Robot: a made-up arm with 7 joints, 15 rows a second.
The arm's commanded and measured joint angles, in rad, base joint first. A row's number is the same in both.
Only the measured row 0 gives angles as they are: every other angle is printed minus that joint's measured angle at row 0.
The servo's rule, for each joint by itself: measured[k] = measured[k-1] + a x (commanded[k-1-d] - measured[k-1]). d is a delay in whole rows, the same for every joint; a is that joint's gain. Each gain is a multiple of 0.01, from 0.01 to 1. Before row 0 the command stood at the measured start. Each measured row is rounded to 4 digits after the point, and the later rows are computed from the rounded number. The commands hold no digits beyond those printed.
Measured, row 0:
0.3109, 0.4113, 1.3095, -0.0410, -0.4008, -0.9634, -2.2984
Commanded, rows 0 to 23:
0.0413, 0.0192, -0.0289, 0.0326, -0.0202, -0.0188, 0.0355
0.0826, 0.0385, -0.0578, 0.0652, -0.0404, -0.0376, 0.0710
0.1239, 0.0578, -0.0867, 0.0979, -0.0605, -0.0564, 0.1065
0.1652, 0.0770, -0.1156, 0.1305, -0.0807, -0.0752, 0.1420
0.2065, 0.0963, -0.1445, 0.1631, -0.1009, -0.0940, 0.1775
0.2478, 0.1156, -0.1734, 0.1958, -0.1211, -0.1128, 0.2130
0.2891, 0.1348, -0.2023, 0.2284, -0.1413, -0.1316, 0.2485
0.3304, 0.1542, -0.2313, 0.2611, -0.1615, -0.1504, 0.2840
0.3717, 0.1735, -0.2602, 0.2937, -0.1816, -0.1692, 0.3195
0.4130, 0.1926, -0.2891, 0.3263, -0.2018, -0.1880, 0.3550
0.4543, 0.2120, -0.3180, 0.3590, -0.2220, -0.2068, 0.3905
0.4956, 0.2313, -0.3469, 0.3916, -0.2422, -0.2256, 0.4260
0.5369, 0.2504, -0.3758, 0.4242, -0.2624, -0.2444, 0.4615
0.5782, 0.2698, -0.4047, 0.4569, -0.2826, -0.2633, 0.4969
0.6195, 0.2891, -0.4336, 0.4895, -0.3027, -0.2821, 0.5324
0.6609, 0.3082, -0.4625, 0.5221, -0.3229, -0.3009, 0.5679
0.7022, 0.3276, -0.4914, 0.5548, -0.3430, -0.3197, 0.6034
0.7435, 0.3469, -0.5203, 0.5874, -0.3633, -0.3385, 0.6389
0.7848, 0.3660, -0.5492, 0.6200, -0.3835, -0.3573, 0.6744
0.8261, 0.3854, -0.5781, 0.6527, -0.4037, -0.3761, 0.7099
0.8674, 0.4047, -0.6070, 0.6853, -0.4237, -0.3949, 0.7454
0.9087, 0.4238, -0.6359, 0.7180, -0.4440, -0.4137, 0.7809
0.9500, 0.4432, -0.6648, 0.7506, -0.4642, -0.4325, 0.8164
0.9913, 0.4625, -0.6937, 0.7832, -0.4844, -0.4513, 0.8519
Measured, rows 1 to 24:
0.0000, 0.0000, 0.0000, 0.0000, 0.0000, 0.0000, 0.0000
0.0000, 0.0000, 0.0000, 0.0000, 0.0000, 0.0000, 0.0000
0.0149, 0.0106, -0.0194, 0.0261, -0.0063, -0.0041, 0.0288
0.0393, 0.0259, -0.0451, 0.0574, -0.0169, -0.0115, 0.0630
0.0698, 0.0434, -0.0730, 0.0898, -0.0304, -0.0214, 0.0982
0.1041, 0.0619, -0.1015, 0.1224, -0.0460, -0.0332, 0.1337
0.1410, 0.0808, -0.1303, 0.1550, -0.0630, -0.0466, 0.1692
0.1794, 0.0999, -0.1592, 0.1876, -0.0810, -0.0612, 0.2047
0.2189, 0.1191, -0.1881, 0.2202, -0.0997, -0.0767, 0.2402
0.2590, 0.1384, -0.2170, 0.2529, -0.1189, -0.0929, 0.2757
0.2996, 0.1577, -0.2459, 0.2855, -0.1383, -0.1097, 0.3112
0.3404, 0.1769, -0.2748, 0.3181, -0.1580, -0.1269, 0.3467
0.3814, 0.1962, -0.3037, 0.3508, -0.1778, -0.1445, 0.3822
0.4225, 0.2155, -0.3326, 0.3834, -0.1978, -0.1623, 0.4177
0.4637, 0.2347, -0.3615, 0.4160, -0.2178, -0.1804, 0.4532
0.5049, 0.2540, -0.3904, 0.4487, -0.2379, -0.1986, 0.4886
0.5462, 0.2733, -0.4193, 0.4813, -0.2580, -0.2170, 0.5241
0.5875, 0.2925, -0.4482, 0.5139, -0.2781, -0.2355, 0.5596
0.6288, 0.3118, -0.4771, 0.5466, -0.2982, -0.2540, 0.5951
0.6701, 0.3311, -0.5060, 0.5792, -0.3184, -0.2726, 0.6306
0.7114, 0.3503, -0.5349, 0.6118, -0.3386, -0.2912, 0.6661
0.7527, 0.3696, -0.5638, 0.6445, -0.3588, -0.3099, 0.7016
0.7940, 0.3889, -0.5927, 0.6771, -0.3789, -0.3286, 0.7371
0.8353, 0.4081, -0.6216, 0.7098, -0.3991, -0.3473, 0.7726
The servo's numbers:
d 2
a 0.36 0.55 0.67 0.80 0.31 0.22 0.81

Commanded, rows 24 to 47:
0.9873, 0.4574, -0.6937, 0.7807, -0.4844, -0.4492, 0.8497
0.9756, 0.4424, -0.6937, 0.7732, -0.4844, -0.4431, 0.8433
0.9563, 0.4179, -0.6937, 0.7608, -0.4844, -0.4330, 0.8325
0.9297, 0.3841, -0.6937, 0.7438, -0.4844, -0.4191, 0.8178
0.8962, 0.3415, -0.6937, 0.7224, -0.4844, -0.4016, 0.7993
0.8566, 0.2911, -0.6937, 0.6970, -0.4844, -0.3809, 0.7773
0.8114, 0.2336, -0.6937, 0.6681, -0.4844, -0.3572, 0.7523
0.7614, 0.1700, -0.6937, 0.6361, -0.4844, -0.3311, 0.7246
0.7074, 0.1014, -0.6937, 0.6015, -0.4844, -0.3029, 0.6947
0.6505, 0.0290, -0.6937, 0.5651, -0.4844, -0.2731, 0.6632
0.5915, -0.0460, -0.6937, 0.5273, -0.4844, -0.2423, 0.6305
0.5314, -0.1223, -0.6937, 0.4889, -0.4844, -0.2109, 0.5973
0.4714, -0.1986, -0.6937, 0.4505, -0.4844, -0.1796, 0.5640
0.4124, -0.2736, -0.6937, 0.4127, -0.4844, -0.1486, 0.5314
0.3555, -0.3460, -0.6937, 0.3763, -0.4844, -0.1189, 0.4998
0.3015, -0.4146, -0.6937, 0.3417, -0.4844, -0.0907, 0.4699
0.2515, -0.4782, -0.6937, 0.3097, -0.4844, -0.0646, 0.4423
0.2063, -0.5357, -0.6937, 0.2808, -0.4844, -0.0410, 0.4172
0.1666, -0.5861, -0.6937, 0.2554, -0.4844, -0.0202, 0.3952
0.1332, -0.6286, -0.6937, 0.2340, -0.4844, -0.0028, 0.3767
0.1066, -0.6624, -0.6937, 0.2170, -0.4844, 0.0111, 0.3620
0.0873, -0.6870, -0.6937, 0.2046, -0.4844, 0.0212, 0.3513
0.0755, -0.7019, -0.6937, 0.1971, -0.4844, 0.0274, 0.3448
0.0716, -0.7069, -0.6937, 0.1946, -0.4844, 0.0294, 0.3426
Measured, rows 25 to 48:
0.8766, 0.4274, -0.6505, 0.7424, -0.4193, -0.3660, 0.8081
0.9179, 0.4467, -0.6794, 0.7750, -0.4395, -0.3848, 0.8436
0.9429, 0.4526, -0.6890, 0.7796, -0.4534, -0.3990, 0.8485
0.9547, 0.4470, -0.6921, 0.7745, -0.4630, -0.4087, 0.8443
0.9553, 0.4310, -0.6932, 0.7635, -0.4696, -0.4140, 0.8347
0.9461, 0.4052, -0.6935, 0.7477, -0.4742, -0.4151, 0.8210
0.9281, 0.3702, -0.6936, 0.7275, -0.4774, -0.4121, 0.8034
0.9024, 0.3267, -0.6937, 0.7031, -0.4796, -0.4052, 0.7823
0.8696, 0.2755, -0.6937, 0.6751, -0.4811, -0.3946, 0.7580
0.8306, 0.2175, -0.6937, 0.6439, -0.4821, -0.3806, 0.7309
0.7862, 0.1536, -0.6937, 0.6100, -0.4828, -0.3635, 0.7016
0.7373, 0.0851, -0.6937, 0.5741, -0.4833, -0.3436, 0.6705
0.6848, 0.0130, -0.6937, 0.5367, -0.4836, -0.3213, 0.6381
0.6296, -0.0614, -0.6937, 0.4985, -0.4838, -0.2970, 0.6051
0.5726, -0.1369, -0.6937, 0.4601, -0.4840, -0.2712, 0.5718
0.5149, -0.2121, -0.6937, 0.4222, -0.4841, -0.2442, 0.5391
0.4575, -0.2857, -0.6937, 0.3855, -0.4842, -0.2166, 0.5073
0.4013, -0.3566, -0.6937, 0.3505, -0.4843, -0.1889, 0.4770
0.3474, -0.4235, -0.6937, 0.3179, -0.4843, -0.1616, 0.4489
0.2966, -0.4852, -0.6937, 0.2882, -0.4843, -0.1351, 0.4232
0.2498, -0.5407, -0.6937, 0.2620, -0.4843, -0.1098, 0.4005
0.2078, -0.5890, -0.6937, 0.2396, -0.4843, -0.0863, 0.3812
0.1714, -0.6294, -0.6937, 0.2215, -0.4843, -0.0649, 0.3656
0.1411, -0.6611, -0.6937, 0.2080, -0.4843, -0.0460, 0.3540

